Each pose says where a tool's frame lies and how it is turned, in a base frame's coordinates. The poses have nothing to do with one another.
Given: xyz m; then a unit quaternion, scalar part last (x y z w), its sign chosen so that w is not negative.
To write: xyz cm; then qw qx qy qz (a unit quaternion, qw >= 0). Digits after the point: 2 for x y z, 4 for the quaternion.
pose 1, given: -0.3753, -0.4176, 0.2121, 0.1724, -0.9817, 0.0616, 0.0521
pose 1, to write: -37.53, -41.76, 21.21, 0.0521, 0.1724, -0.9817, 0.0616
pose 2, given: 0.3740, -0.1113, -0.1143, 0.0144, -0.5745, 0.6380, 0.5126
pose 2, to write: 37.40, -11.13, -11.43, 0.5126, 0.0144, -0.5745, 0.6380
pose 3, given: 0.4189, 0.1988, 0.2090, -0.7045, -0.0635, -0.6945, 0.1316
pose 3, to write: 41.89, 19.88, 20.90, 0.1316, -0.7045, -0.0635, -0.6945
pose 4, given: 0.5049, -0.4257, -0.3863, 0.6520, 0.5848, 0.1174, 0.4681
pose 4, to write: 50.49, -42.57, -38.63, 0.4681, 0.6520, 0.5848, 0.1174
